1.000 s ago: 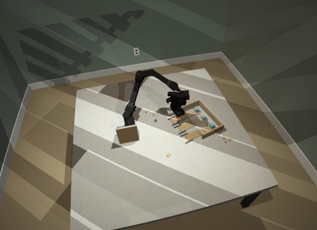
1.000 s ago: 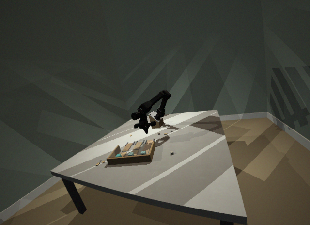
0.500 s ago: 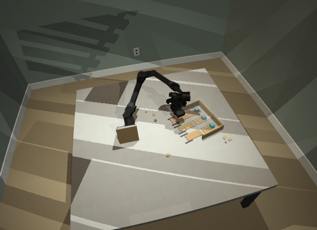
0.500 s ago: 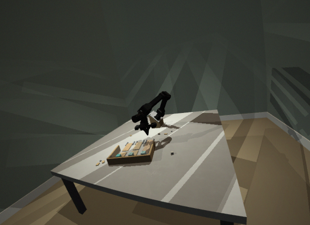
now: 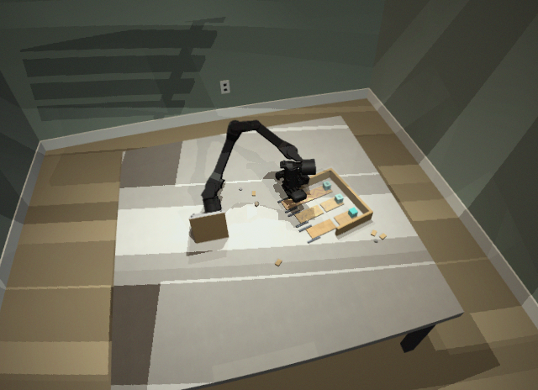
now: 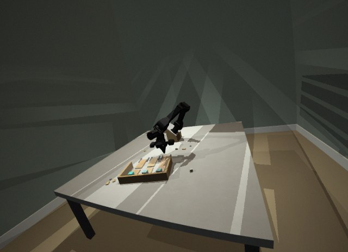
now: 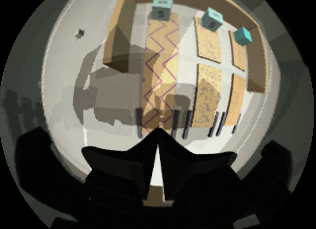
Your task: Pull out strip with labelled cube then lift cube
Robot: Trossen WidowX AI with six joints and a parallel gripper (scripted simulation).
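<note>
Right now the zigzag strip is 9 cm ahead of my gripper tip, 4 cm to the left of it and 4 cm below it.
</note>
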